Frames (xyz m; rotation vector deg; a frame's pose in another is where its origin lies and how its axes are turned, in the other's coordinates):
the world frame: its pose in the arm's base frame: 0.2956 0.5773 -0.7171 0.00 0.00 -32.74
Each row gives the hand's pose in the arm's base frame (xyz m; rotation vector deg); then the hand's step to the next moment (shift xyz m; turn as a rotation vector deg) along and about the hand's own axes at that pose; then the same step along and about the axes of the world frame.
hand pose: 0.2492 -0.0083 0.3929 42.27 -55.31 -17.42
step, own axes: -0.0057 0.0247 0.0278 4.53 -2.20 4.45
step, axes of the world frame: -0.0286 -0.0078 0.0232 2.37 -5.56 2.93
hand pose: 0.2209 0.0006 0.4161 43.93 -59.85 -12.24
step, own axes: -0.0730 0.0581 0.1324 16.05 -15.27 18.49
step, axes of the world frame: -0.1432 -0.0719 0.0238 11.28 -25.83 6.19
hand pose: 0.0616 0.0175 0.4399 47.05 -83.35 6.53
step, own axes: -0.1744 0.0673 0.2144 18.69 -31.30 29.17
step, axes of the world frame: -0.2038 -0.1302 -0.1498 21.55 -41.41 0.75
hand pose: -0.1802 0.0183 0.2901 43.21 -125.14 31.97
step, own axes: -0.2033 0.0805 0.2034 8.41 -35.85 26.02
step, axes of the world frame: -0.0423 -0.0180 -0.2951 29.09 -34.16 -4.44
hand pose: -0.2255 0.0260 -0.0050 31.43 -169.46 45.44
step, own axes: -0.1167 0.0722 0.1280 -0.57 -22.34 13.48
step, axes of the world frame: 0.0594 0.0784 -0.1598 20.82 -15.70 -1.08
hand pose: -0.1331 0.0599 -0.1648 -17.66 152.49 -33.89
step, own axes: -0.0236 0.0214 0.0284 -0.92 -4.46 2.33
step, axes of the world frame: 0.0171 0.0297 -0.0254 4.44 -2.52 0.35
